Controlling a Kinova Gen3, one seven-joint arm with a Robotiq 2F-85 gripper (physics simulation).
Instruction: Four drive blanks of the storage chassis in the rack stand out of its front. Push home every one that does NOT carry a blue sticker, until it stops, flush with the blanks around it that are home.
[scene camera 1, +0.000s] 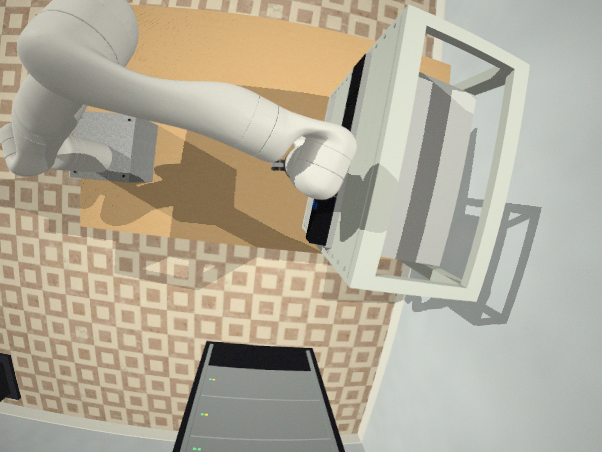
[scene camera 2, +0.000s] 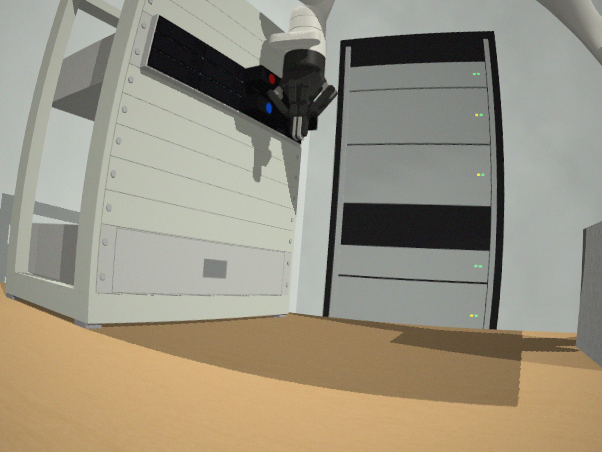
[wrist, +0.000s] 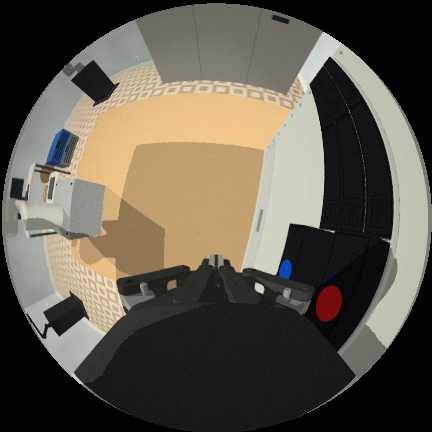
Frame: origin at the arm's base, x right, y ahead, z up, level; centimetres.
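Seen in the pictures: gripper, fingertip midpoint: (scene camera 2: 298, 139) (wrist: 215, 262); arm's base, origin of the base link: (scene camera 1: 98, 157) (wrist: 58, 215).
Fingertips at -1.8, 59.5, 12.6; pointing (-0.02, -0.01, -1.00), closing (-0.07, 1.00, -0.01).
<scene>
Pixels of each thing's top centre, then the offset from my fingertips to it, as dx, dy, dz. "pt": a spot on its surface instead. Level surfaces: height alone.
- black storage chassis, surface spot: (wrist: 352, 150) pt -11.8, +9.8, +8.9
- protruding black blank, surface spot: (scene camera 2: 313, 123) pt +14.5, +3.8, +8.0
- blue mark, surface spot: (scene camera 1: 315, 204) pt +8.1, +4.3, +11.3
- wooden surface, its level: dz -31.8
The black storage chassis (scene camera 1: 354, 92) (scene camera 2: 195, 67) (wrist: 352, 150) crosses the rack's front. A blank with a red sticker (scene camera 2: 271, 78) (wrist: 329, 303) stands out of its upper part. A blank with a blue sticker (scene camera 2: 268, 107) (wrist: 285, 269) stands out below it. Nearer the chassis end, a protruding black blank (scene camera 1: 320, 229) (scene camera 2: 313, 123) shows beside the arm, with a blue mark (scene camera 1: 315, 204) near it in scene camera 1. My gripper (scene camera 2: 298, 135) (wrist: 215, 262) is shut and empty, pointing down in front of the chassis. The wrist and gripper hide part of the protruding group; contact is unclear.
The pale rack frame (scene camera 1: 390, 135) (scene camera 2: 100, 200) surrounds the chassis, with panels below. A second rack (scene camera 1: 260, 385) (scene camera 2: 417, 177) stands to the side. A grey speckled box (scene camera 1: 107, 145) (wrist: 87, 207) stands by the arm's base on the wooden surface (scene camera 1: 210, 25) (scene camera 2: 200, 400).
</scene>
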